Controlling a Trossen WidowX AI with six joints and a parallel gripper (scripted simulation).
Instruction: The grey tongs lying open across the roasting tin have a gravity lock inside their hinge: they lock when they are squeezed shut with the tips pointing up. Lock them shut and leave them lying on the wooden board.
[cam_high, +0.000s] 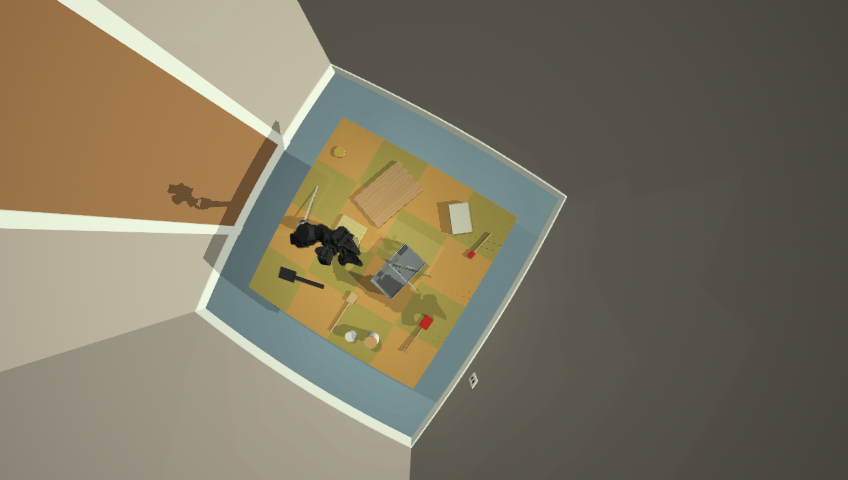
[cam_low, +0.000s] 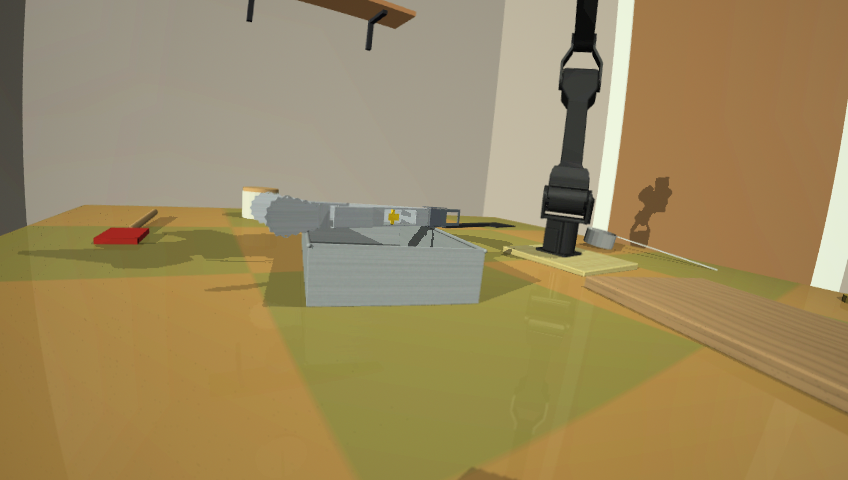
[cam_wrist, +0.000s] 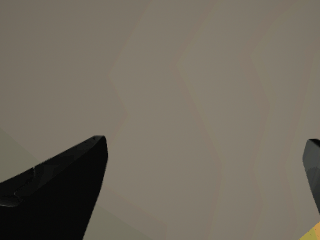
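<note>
Right now my gripper tip is 54 cm above the yellow lock piece, 10 cm short of it and 4 cm to the left of it. Also, from my gripper tip: grey roasting tin: 59 cm below, 10 cm ahead, 8 cm to the right; then wooden board: 61 cm below, 31 cm to the left, 16 cm behind; then thin tong arm: 55 cm below, 13 cm ahead, 9 cm to the right.
</note>
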